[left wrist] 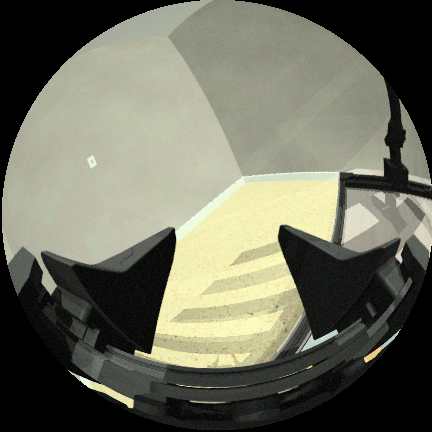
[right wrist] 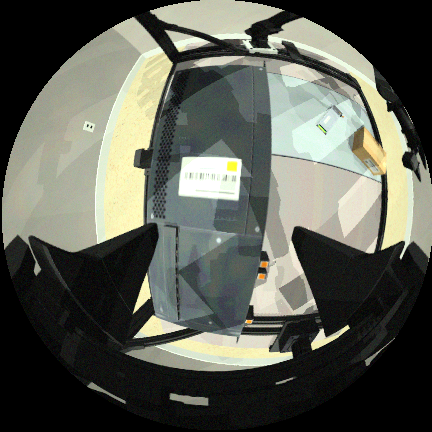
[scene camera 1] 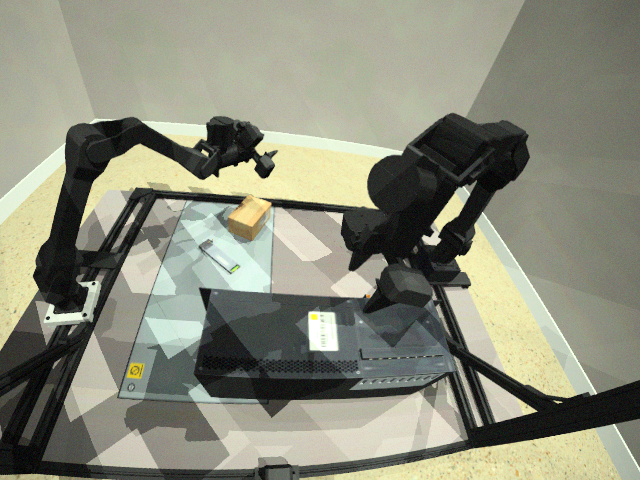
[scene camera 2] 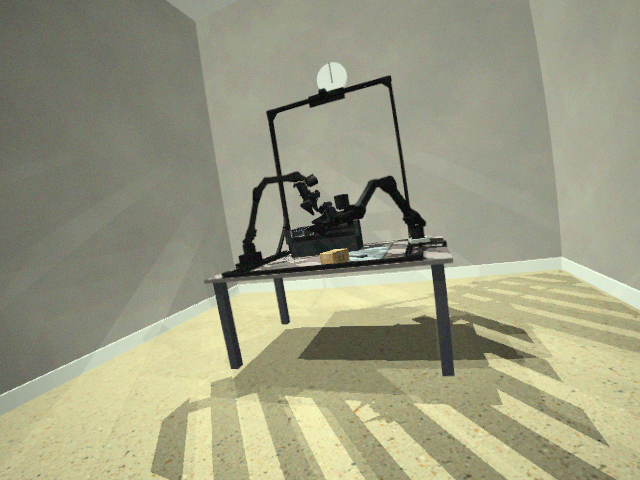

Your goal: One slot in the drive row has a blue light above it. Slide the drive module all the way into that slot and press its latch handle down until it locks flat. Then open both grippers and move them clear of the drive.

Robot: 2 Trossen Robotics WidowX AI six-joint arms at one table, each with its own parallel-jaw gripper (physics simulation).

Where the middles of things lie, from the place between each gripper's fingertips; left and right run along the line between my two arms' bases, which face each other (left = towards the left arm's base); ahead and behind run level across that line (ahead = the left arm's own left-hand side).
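Tan cardboard box (scene camera 1: 251, 215): 22 cm below my right hand, 42 cm ahead of it, 13 cm to the left of it.
From my left hand, the box: 17 cm below, 15 cm behind, 7 cm to the left.
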